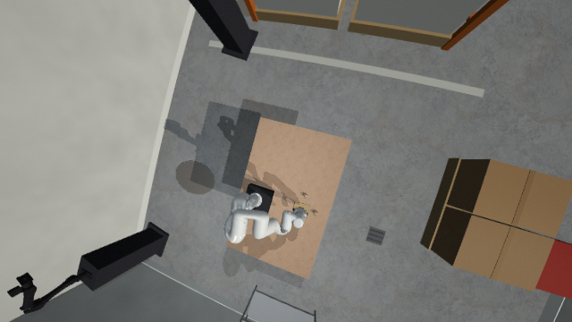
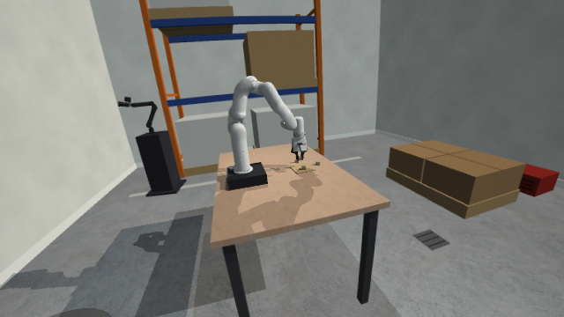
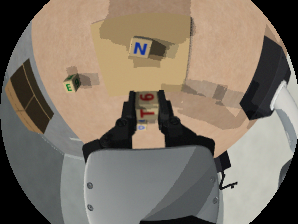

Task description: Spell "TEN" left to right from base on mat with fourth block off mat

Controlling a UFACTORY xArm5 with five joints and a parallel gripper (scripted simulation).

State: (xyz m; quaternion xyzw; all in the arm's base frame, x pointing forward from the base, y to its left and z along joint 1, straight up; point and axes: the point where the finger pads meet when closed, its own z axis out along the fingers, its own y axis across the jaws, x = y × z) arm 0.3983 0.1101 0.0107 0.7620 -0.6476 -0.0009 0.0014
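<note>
Now: the tan mat 70 mm below my hand, 40 mm to the right of it and 10 mm ahead of it.
</note>
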